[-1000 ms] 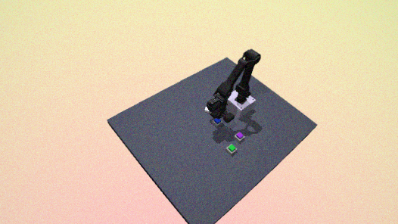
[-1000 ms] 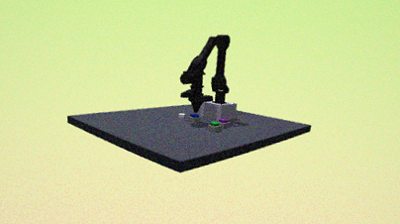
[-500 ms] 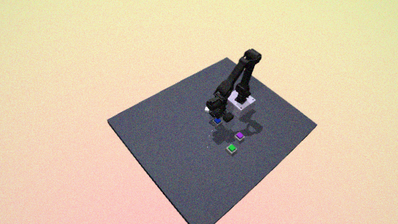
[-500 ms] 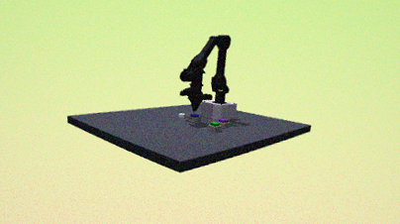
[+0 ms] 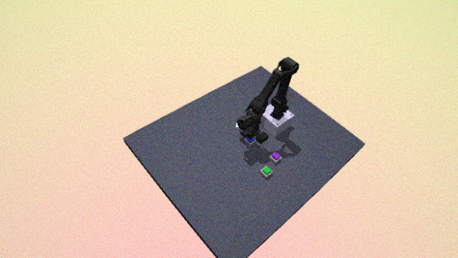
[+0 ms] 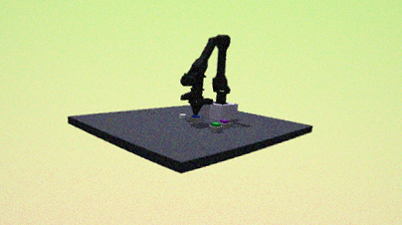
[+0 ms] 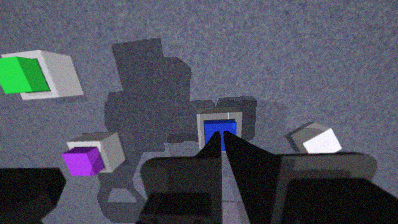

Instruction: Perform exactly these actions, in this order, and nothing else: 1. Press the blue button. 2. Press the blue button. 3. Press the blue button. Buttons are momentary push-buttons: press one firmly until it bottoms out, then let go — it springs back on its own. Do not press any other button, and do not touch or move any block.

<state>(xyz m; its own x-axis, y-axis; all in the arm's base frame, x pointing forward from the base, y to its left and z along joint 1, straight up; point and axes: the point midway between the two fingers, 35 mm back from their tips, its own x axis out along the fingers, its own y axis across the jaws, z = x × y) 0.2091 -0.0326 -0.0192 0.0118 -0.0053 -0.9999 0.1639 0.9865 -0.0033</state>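
My gripper tip is 10 mm above the blue button. The rest, counted from my gripper tip: small white block: 110 mm to the right, 50 mm behind, 20 mm below; purple button: 170 mm to the left; green button: 190 mm to the left, 110 mm ahead.
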